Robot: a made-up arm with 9 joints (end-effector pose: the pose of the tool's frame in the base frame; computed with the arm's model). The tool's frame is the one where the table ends.
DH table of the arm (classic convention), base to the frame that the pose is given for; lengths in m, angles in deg. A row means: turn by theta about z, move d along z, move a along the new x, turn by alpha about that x. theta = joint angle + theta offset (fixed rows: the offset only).
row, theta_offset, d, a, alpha
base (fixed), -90, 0.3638, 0.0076, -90
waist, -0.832, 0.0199, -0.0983, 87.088
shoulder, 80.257, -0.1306, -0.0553, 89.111
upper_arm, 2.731, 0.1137, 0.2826, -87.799
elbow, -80.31, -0.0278, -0.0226, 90
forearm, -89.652, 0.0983, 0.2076, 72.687
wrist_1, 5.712, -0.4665, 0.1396, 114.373
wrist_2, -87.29, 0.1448, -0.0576, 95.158
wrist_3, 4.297, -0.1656, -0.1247, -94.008
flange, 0, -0.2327, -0.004, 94.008
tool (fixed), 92.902, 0.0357, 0, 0
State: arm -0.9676 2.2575 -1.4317 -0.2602 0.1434 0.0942 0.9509 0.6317 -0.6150
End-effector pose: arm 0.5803 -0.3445 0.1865 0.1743 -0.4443 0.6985 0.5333
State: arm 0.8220 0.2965 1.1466 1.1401 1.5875 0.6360 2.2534 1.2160 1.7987
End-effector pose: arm 0.0227 -0.4867 0.6245 0.2984 0.2373 -0.0683 0.9219
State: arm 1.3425 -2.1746 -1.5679 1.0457 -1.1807 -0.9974 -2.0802 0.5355 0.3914
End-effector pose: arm 0.5041 0.4528 0.8582 0.0448 0.8972 0.2754 -0.3424
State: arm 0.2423 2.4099 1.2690 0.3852 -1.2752 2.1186 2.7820 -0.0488 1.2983
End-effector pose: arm -0.3220 0.4524 0.6193 0.4080 0.2747 0.8701 0.0323
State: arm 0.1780 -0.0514 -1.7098 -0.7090 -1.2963 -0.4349 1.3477 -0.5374 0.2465
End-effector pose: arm -0.4211 0.1498 -0.0115 0.0249 0.5011 -0.1854 -0.8449
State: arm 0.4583 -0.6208 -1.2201 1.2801 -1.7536 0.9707 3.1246 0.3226 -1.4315
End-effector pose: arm -0.3978 0.5369 0.1561 0.4814 -0.5025 -0.7182 -0.0042
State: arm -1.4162 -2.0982 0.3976 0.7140 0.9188 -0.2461 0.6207 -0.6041 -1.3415
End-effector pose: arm -0.4111 0.0146 0.5342 0.2236 0.6417 0.1200 0.7238
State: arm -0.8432 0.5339 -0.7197 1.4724 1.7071 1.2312 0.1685 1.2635 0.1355
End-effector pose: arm 0.7453 0.0438 0.4043 0.0676 -0.6595 0.5406 0.5179
